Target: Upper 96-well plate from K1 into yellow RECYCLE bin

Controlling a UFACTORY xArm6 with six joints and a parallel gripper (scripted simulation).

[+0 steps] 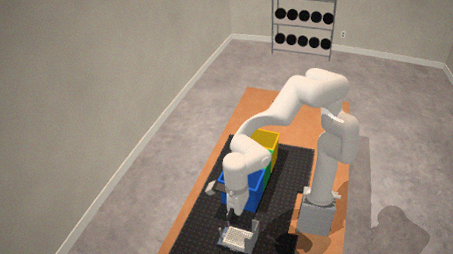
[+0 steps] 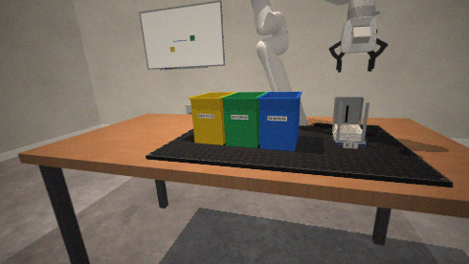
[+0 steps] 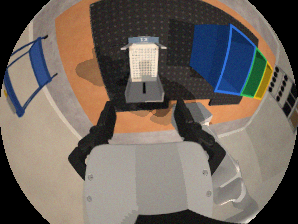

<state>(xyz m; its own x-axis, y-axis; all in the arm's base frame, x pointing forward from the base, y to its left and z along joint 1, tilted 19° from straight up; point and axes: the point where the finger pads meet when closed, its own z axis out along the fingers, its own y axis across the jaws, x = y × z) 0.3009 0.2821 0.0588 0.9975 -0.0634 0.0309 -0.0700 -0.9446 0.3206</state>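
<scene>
My hand is 220 mm above the white 96-well plate. Round my hand: yellow bin: 500 mm to the right, 170 mm below, 40 mm ahead; blue bin: 240 mm to the right, 170 mm below, 60 mm ahead; green bin: 370 mm to the right, 170 mm below, 50 mm ahead.
</scene>
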